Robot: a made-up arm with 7 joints.
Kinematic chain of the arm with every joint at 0, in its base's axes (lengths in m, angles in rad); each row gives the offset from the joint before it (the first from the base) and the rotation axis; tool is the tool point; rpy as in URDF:
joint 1: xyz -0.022 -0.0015 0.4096 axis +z
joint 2: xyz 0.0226 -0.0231 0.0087 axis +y
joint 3: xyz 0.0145 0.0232 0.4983 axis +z
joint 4: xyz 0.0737 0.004 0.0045 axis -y
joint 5: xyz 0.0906 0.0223 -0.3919 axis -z
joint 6: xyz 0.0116 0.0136 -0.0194 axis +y
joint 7: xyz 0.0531 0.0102 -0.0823 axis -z
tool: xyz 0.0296 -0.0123 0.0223 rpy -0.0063 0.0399 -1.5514
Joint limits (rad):
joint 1: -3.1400..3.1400
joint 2: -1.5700..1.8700
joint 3: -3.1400..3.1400
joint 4: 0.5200..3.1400
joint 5: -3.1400..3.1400
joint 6: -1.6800..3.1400
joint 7: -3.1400..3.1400
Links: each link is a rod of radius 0.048 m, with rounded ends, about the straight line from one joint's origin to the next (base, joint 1, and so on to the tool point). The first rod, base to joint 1, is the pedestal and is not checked.
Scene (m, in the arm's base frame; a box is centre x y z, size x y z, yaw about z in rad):
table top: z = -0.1
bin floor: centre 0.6 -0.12 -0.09 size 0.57 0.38 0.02 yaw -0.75
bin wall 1: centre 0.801 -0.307 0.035 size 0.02 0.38 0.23 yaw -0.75
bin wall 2: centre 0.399 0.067 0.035 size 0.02 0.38 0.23 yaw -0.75
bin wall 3: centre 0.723 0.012 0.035 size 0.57 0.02 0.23 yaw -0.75
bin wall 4: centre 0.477 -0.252 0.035 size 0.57 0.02 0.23 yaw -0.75
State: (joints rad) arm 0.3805 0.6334 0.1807 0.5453 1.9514 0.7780 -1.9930
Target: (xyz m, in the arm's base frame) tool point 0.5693 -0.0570 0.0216
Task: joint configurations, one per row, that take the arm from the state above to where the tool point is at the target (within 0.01 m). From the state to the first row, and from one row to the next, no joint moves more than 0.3 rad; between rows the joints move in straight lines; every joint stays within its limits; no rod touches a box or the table.
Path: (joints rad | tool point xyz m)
1: 0.2077 0.6013 0.0197 0.6494 1.9603 0.7609 -1.9859 | 0.5072 0.1173 0.2994
2: 0.0349 0.5693 -0.1413 0.7534 1.9693 0.7439 -1.9788 | 0.5693 -0.0570 0.3398
3: 0.0275 0.7753 -0.1307 0.8513 1.9582 0.7546 -1.9714 | 0.5895 -0.0574 0.2399
4: 0.0201 0.9814 -0.1202 0.9493 1.9471 0.7653 -1.9639 | 0.5901 -0.0576 0.1324
5: 0.0127 1.1874 -0.1096 1.0472 1.9359 0.7760 -1.9565 | 0.5693 -0.0570 0.0216

